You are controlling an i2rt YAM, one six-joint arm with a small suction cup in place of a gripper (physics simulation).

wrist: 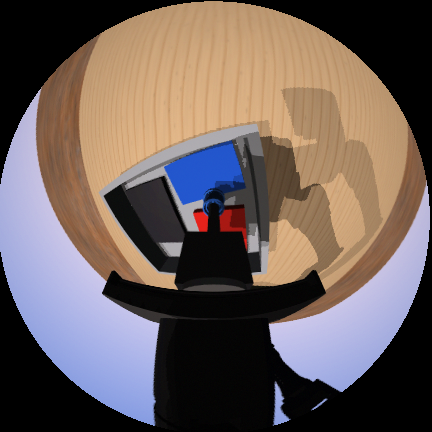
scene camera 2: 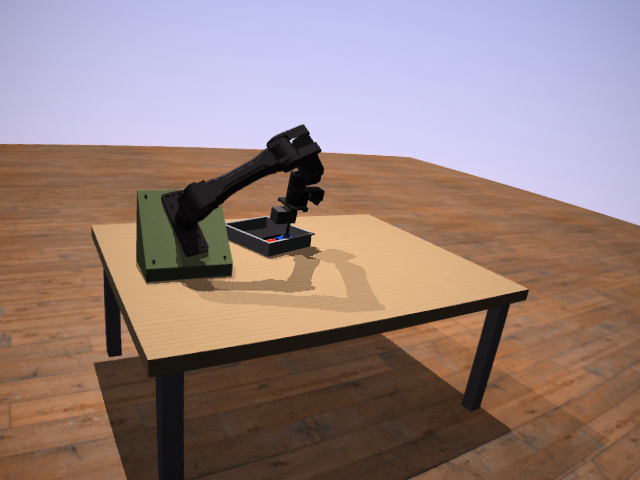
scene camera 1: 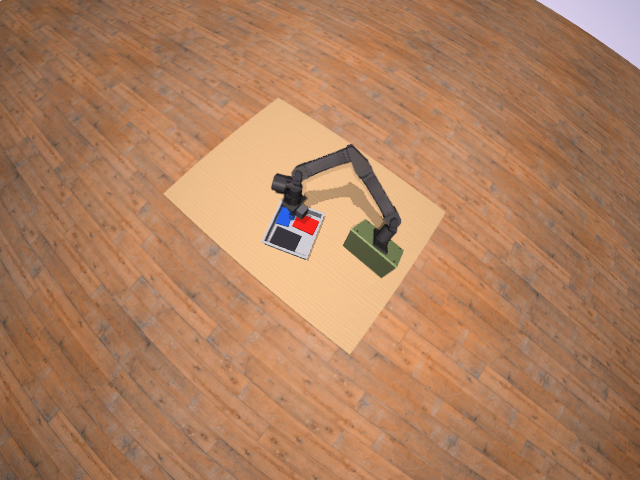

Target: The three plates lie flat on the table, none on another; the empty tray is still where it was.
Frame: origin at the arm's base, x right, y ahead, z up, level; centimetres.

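Seen in the pictures: end effector, tool point: [wrist: 213, 197] [scene camera 1: 291, 217]; arm's base, origin of the base link: [scene camera 2: 184, 223] [scene camera 1: 379, 241].
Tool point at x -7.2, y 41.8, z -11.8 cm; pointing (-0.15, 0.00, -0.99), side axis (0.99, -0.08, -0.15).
Offsets run from my tool point to a thing's middle. Level surfaces: height alone.
The blue plate @[dx -1.1, dy +3.1, dz -0.7 cm] [scene camera 1: 282, 219] [scene camera 2: 280, 238] [wrist: 205, 172], the red plate @[dx +1.0, dy -7.5, dz -0.7 cm] [scene camera 1: 306, 225] [scene camera 2: 270, 240] [wrist: 201, 220] and the black plate @[dx -10.9, dy -3.5, dz -0.8 cm] [scene camera 1: 285, 239] [wrist: 156, 210] lie flat and apart inside the grey tray @[dx -5.0, dy -4.4, dz +0.9 cm] [scene camera 1: 306, 245] [scene camera 2: 248, 241] [wrist: 175, 151]. The black plate is hidden by the tray wall in scene camera 2. My suction cup [scene camera 1: 292, 217] [scene camera 2: 287, 235] [wrist: 214, 199] is off and bears nothing. It is low inside the tray, by the blue plate's edge that faces the red plate. Whether it touches the blue plate I cannot tell.
The arm's green base block [scene camera 1: 364, 253] [scene camera 2: 186, 258] stands near one edge of the wooden table @[dz -1.6 cm] [scene camera 1: 227, 175] [scene camera 2: 413, 268] [wrist: 200, 75]. The tray's raised walls surround the plates and the cup. The arm's shadow falls on the table beside the tray.
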